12 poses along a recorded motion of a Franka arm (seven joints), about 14 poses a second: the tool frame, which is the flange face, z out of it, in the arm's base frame.
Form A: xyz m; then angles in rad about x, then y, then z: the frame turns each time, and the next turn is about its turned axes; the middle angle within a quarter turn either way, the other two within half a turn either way.
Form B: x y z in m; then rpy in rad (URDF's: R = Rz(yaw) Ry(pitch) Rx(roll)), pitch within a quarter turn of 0, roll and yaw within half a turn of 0. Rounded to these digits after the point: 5 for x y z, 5 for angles.
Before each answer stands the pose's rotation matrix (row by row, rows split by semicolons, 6 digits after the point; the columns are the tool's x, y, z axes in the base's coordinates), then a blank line. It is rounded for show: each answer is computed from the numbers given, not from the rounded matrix.
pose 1, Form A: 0.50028, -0.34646, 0.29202, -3.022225, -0.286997, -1.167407
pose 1, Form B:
0.376482 0.882117 -0.283073; 0.926423 -0.358741 0.114214; -0.000800 -0.305245 -0.952273

0.50028, -0.34646, 0.29202, -2.83140, 0.00080, 1.18480
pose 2, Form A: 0.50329, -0.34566, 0.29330, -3.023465, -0.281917, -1.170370
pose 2, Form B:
0.374423 0.884542 -0.278197; 0.927258 -0.356902 0.113201; 0.000842 -0.300346 -0.953830

0.50329, -0.34566, 0.29330, -2.83654, -0.00084, 1.18702
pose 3, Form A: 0.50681, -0.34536, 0.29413, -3.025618, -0.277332, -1.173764
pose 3, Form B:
0.371908 0.886974 -0.273791; 0.928268 -0.354868 0.111293; 0.001555 -0.295542 -0.955328

0.50681, -0.34536, 0.29413, -2.84157, -0.00155, 1.18973
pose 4, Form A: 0.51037, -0.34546, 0.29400, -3.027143, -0.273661, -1.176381
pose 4, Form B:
0.369969 0.888866 -0.270258; 0.929041 -0.353261 0.109950; 0.002260 -0.291759 -0.956489

0.51037, -0.34546, 0.29400, -2.84553, -0.00226, 1.19182
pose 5, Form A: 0.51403, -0.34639, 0.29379, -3.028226, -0.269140, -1.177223
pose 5, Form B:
0.369685 0.890297 -0.265902; 0.929152 -0.353249 0.109052; 0.003158 -0.287378 -0.957812

0.51403, -0.34639, 0.29379, -2.85010, -0.00316, 1.19212
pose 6, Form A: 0.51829, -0.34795, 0.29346, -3.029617, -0.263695, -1.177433
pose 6, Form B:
0.370048 0.891699 -0.260650; 0.929004 -0.353996 0.107879; 0.003927 -0.282065 -0.959387

0.51829, -0.34795, 0.29346, -2.85564, -0.00393, 1.19173
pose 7, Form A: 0.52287, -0.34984, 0.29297, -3.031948, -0.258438, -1.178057
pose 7, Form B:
0.370011 0.893183 -0.255571; 0.929019 -0.354586 0.105791; 0.003869 -0.276574 -0.960985

0.52287, -0.34984, 0.29297, -2.86136, -0.00387, 1.19177
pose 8, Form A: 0.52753, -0.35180, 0.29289, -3.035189, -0.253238, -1.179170
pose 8, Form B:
0.369519 0.894810 -0.250540; 0.929218 -0.354940 0.102816; 0.003074 -0.270799 -0.962631

0.52753, -0.35180, 0.29289, -2.86737, -0.00307, 1.19230
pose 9, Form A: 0.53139, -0.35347, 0.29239, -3.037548, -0.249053, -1.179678
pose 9, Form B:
0.369460 0.895960 -0.246486; 0.929243 -0.355495 0.100653; 0.002556 -0.266233 -0.963905

0.53139, -0.35347, 0.29239, -2.87211, -0.00256, 1.19237
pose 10, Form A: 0.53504, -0.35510, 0.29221, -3.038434, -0.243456, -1.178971
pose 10, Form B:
0.370615 0.896959 -0.241058; 0.928780 -0.356904 0.099939; 0.003607 -0.260929 -0.965351

0.53504, -0.35510, 0.29221, -2.87761, -0.00361, 1.19112
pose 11, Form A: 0.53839, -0.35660, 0.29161, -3.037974, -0.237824, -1.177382
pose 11, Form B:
0.372554 0.897609 -0.235588; 0.927993 -0.358782 0.100522; 0.005705 -0.256074 -0.966640

0.53839, -0.35660, 0.29161, -2.88263, -0.00570, 1.18903
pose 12, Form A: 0.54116, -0.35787, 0.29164, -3.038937, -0.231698, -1.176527
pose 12, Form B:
0.373869 0.898606 -0.229630; 0.927456 -0.360385 0.099737; 0.006869 -0.250261 -0.968154

0.54116, -0.35787, 0.29164, -2.88864, -0.00687, 1.18761
